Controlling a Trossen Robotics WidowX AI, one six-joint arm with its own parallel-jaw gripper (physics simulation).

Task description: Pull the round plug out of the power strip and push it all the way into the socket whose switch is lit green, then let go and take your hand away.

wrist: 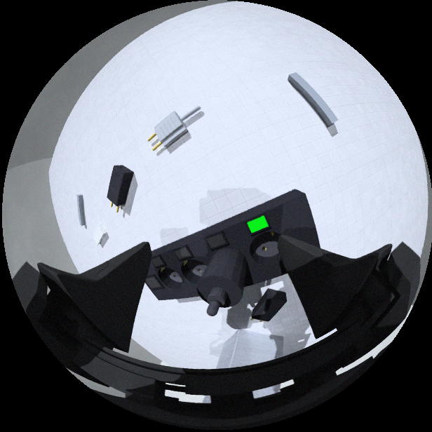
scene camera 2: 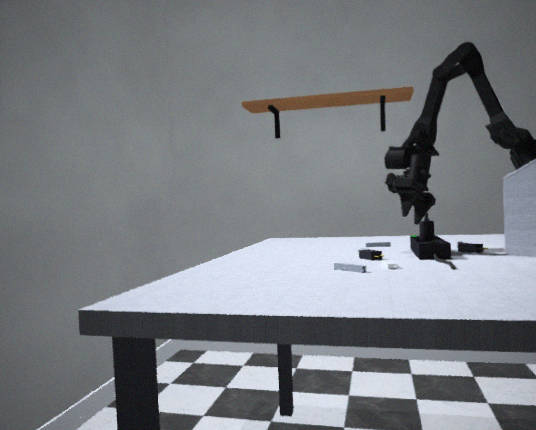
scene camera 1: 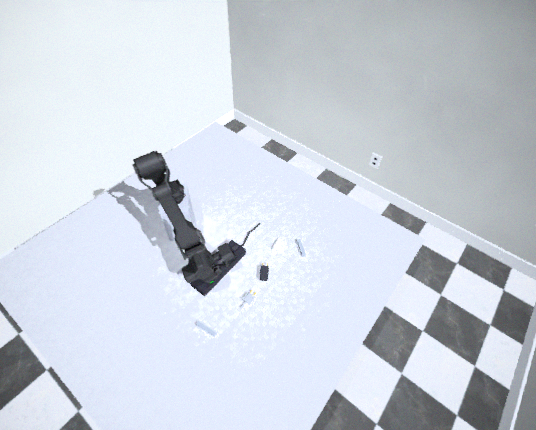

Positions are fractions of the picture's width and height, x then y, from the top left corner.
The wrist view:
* my gripper: 0.50,0.57
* black round plug: 0.51,0.66
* pale two-pin plug: 0.40,0.29
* grey bar: 0.74,0.24
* black power strip: 0.58,0.54
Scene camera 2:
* my gripper: 0.77,0.51
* black power strip: 0.82,0.58
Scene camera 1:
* black power strip: 0.45,0.59
